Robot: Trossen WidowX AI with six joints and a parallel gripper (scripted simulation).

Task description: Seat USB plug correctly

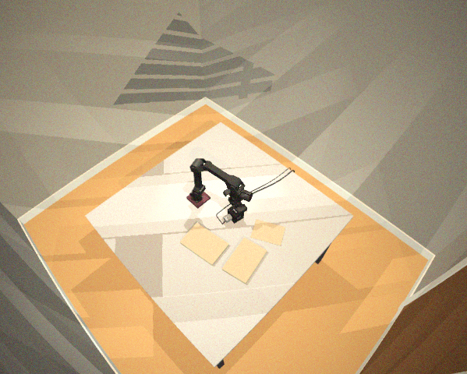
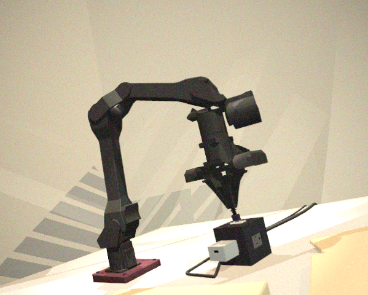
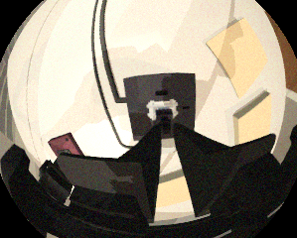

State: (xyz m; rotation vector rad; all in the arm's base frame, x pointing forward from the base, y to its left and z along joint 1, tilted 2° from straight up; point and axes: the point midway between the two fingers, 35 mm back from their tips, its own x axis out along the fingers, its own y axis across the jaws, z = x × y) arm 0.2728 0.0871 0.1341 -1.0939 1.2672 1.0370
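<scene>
The pale socket plate is 40 mm below my gripper tip and 10 mm to the left of it. Round my gripper tip: black USB plug: 20 mm below; pale sheet: 230 mm ahead, 100 mm below, 70 mm to the left.
</scene>
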